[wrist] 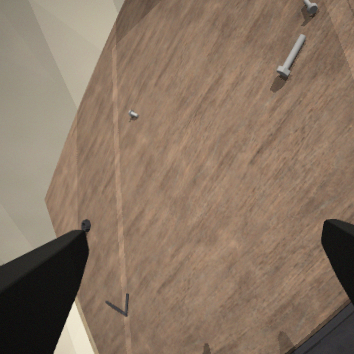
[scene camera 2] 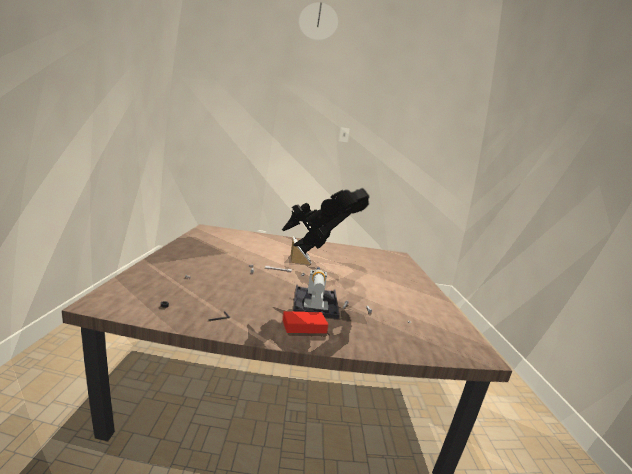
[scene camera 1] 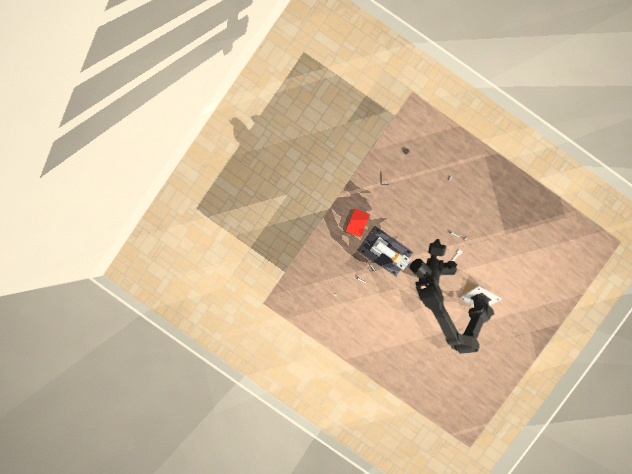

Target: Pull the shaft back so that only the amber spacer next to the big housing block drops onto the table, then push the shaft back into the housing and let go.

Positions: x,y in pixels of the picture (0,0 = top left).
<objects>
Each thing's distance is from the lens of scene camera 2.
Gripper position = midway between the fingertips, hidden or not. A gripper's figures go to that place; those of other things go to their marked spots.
gripper [scene camera 2: 288,238]: 1.32 m
red block [scene camera 2: 295,322]: 1.03 m
</objects>
